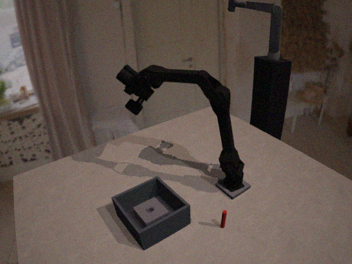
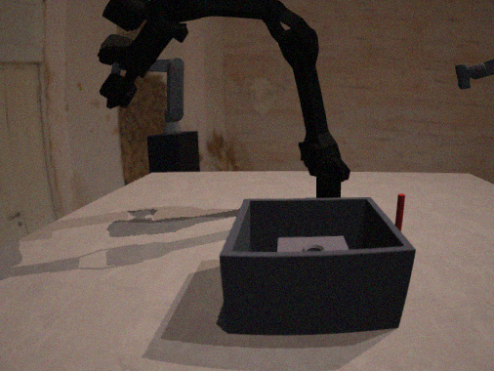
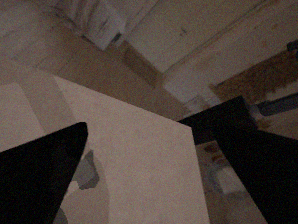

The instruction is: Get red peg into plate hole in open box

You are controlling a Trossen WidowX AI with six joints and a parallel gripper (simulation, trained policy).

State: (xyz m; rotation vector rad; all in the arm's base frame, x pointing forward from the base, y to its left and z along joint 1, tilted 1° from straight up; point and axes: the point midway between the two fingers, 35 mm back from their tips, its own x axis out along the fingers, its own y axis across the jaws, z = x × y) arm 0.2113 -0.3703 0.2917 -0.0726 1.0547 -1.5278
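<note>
The red peg is 60 mm behind my gripper tip, 550 mm to the left of it and 240 mm below it. Round my gripper tip: dark blue box 140 mm ahead, 420 mm to the left, 260 mm below; grey plate 140 mm ahead, 420 mm to the left, 240 mm below.
</note>
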